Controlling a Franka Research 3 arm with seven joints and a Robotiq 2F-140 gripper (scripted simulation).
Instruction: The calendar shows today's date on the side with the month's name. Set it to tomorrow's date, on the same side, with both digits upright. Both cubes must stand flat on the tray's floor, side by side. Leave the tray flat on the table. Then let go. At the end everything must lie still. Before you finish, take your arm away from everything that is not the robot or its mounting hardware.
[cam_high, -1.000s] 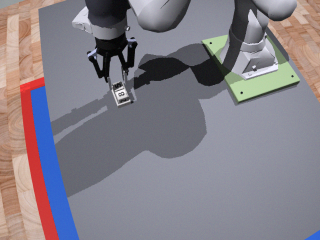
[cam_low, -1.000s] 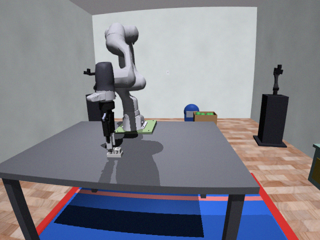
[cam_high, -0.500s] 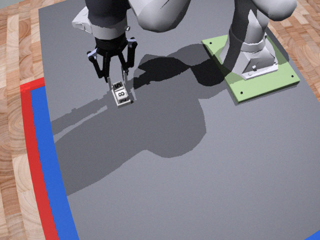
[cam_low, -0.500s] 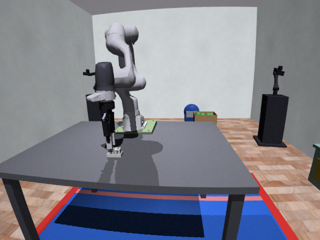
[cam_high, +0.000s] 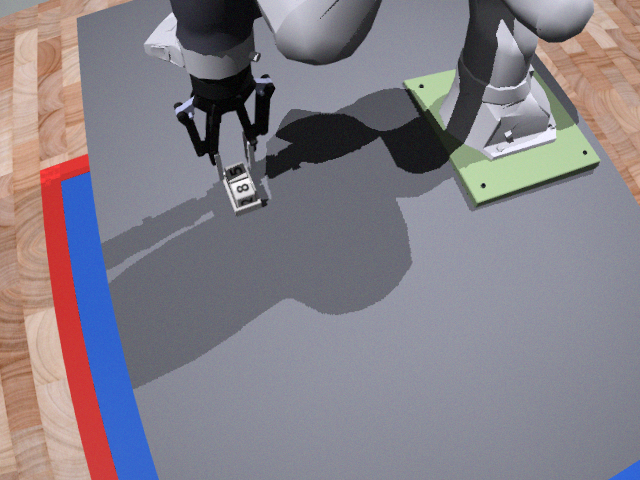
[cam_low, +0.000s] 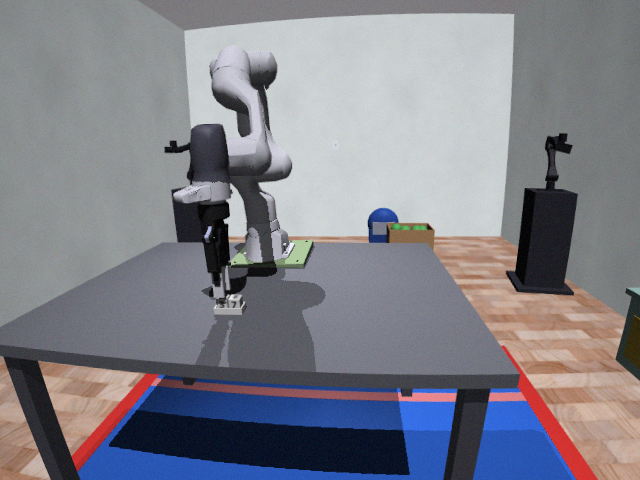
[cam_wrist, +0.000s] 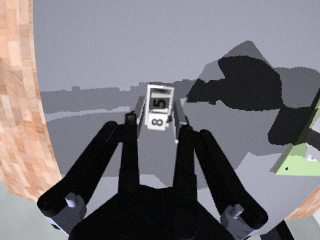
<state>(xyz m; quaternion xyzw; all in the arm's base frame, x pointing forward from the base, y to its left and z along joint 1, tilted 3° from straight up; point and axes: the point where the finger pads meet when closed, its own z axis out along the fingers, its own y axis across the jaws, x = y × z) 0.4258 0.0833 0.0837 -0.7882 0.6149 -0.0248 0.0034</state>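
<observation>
My gripper is now 70 mm above the tray, 10 mm to the right of it and 10 mm past it.
</observation>
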